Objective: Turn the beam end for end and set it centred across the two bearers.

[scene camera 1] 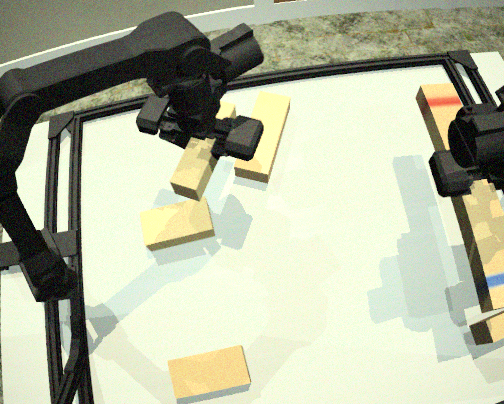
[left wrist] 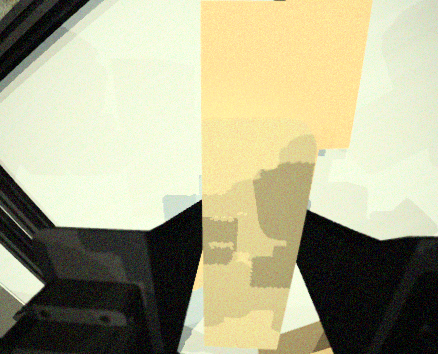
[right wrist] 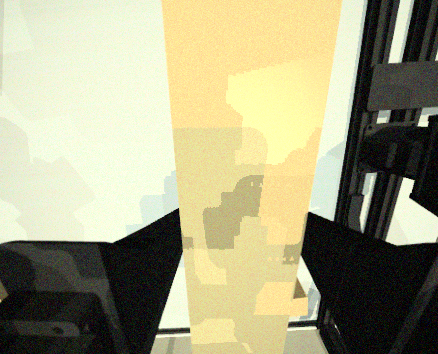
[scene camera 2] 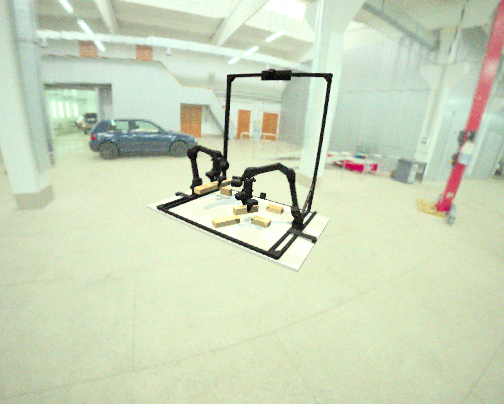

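Pixels of known places: left gripper, fingertip midpoint: [scene camera 1: 205,153] [left wrist: 244,206] [scene camera 2: 246,210]; right gripper, fingertip midpoint: [scene camera 1: 469,191] [right wrist: 237,211] [scene camera 2: 215,186]; left arm's base at its link origin: [scene camera 1: 61,282] [scene camera 2: 296,227]; right arm's base at its link origin: [right wrist: 383,148] [scene camera 2: 195,194].
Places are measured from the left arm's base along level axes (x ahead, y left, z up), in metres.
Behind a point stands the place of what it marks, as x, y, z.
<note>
The long wooden beam [scene camera 1: 485,235] @[0.689, -0.092, 0.147] [scene camera 2: 206,188] @[0.684, 0.117, 0.139] [right wrist: 245,100] @[0.709, 0.053, 0.147], with a red band and a blue band, is at the right in scene camera 1. My right gripper [scene camera 1: 479,184] @[0.707, -0.012, 0.120] [scene camera 2: 216,177] @[0.707, -0.012, 0.120] [right wrist: 237,211] @[0.707, -0.012, 0.120] is shut on its middle; its shadow falls well to one side. My left gripper [scene camera 1: 202,134] [scene camera 2: 246,204] @[0.307, 0.153, 0.084] [left wrist: 244,206] @[0.307, 0.153, 0.084] is shut on a wooden block [scene camera 1: 194,170] @[0.289, 0.107, 0.118] [scene camera 2: 240,210] @[0.315, 0.212, 0.104] [left wrist: 250,150] @[0.325, 0.191, 0.117], tilted in the picture and partly hidden by the fingers. Which blocks are the bearers, I cannot tell.
A long block [scene camera 1: 267,130] @[0.423, 0.219, 0.019] [scene camera 2: 226,221] @[0.395, 0.245, 0.013] lies beside the left gripper. Other blocks lie near it [scene camera 1: 177,223] @[0.237, 0.067, 0.019] [scene camera 2: 260,221] @[0.223, 0.101, 0.014], at the bottom [scene camera 1: 209,372] @[0.254, -0.189, 0.019] [scene camera 2: 275,209] @[0.235, -0.158, 0.011] and by the beam's blue-banded end [scene camera 1: 487,330] @[0.707, -0.228, 0.038] [scene camera 2: 226,191] @[0.741, -0.209, 0.020]. A black frame [scene camera 1: 300,71] @[0.524, 0.367, 0.001] edges the table.
</note>
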